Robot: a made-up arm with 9 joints.
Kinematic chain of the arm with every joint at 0, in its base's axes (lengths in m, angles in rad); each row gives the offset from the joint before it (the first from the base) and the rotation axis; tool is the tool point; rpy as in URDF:
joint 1: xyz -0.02 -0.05 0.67 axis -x
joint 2: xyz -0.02 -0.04 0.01 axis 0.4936 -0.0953 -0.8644
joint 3: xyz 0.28 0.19 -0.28 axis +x
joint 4: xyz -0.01 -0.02 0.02 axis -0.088 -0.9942 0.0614
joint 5: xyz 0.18 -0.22 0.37 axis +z
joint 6: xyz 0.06 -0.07 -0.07 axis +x
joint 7: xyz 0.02 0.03 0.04 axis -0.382 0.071 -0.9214
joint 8: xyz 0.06 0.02 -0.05 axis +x
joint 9: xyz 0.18 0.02 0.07 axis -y
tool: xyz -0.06 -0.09 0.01 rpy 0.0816 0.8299 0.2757
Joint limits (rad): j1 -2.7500..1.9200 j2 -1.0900..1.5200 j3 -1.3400..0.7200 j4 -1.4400..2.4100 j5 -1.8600..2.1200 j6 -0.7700..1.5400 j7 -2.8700..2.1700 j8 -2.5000..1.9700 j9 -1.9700..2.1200
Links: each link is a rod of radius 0.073 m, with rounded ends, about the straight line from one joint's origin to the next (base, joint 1, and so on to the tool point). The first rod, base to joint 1, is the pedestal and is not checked.
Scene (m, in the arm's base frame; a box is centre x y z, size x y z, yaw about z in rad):
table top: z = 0
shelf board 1: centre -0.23 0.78 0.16 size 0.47 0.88 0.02 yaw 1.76
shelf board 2: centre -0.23 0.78 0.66 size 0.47 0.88 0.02 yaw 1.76
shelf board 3: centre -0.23 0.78 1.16 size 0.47 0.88 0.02 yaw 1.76
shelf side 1: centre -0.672 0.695 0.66 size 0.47 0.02 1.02 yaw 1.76
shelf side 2: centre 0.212 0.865 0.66 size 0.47 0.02 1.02 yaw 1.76
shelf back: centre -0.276 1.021 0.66 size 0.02 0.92 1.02 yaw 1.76
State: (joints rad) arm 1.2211 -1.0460 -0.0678 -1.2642 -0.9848 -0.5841 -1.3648 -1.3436 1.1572
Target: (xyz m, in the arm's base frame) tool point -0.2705 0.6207 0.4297
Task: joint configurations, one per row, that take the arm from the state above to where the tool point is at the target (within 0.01 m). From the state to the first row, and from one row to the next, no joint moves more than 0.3 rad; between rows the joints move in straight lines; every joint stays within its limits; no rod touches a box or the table.
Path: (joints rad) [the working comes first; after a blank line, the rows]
Joints at the target: 0.0852 -1.0900 -1.1106 0.2267 -1.0536 0.2653 -1.5528 -1.3989 1.3064
Straight joint move there: touches shelf board 1, the table top.

1: 1.1265 -0.9268 -0.2089 -1.0010 -1.0554 -0.4706 -1.4048 -1.3636 1.1635
2: 1.0319 -0.8077 -0.3500 -0.7377 -1.1261 -0.3571 -1.4448 -1.3836 1.1697
3: 0.9373 -0.6885 -0.4912 -0.4745 -1.1967 -0.2435 -1.4849 -1.4037 1.1760
4: 0.8427 -0.5693 -0.6323 -0.2112 -1.2673 -0.1300 -1.5249 -1.4237 1.1822
5: 0.8228 -0.7429 -0.5948 0.0538 -1.1628 -0.0397 -1.6433 -1.4630 1.1561
6: 0.8030 -0.9164 -0.5573 0.3189 -1.0582 0.0506 -1.7618 -1.5023 1.1299
7: 0.7831 -1.0900 -0.5198 0.5840 -0.9536 0.1409 -1.8802 -1.5417 1.1038
8: 0.5505 -1.0900 -0.7168 0.4649 -0.9869 0.1823 -1.7711 -1.4941 1.1713
9: 0.3178 -1.0900 -0.9137 0.3458 -1.0202 0.2238 -1.6619 -1.4465 1.2389
10: 0.0852 -1.0900 -1.1106 0.2267 -1.0536 0.2653 -1.5528 -1.3989 1.3064

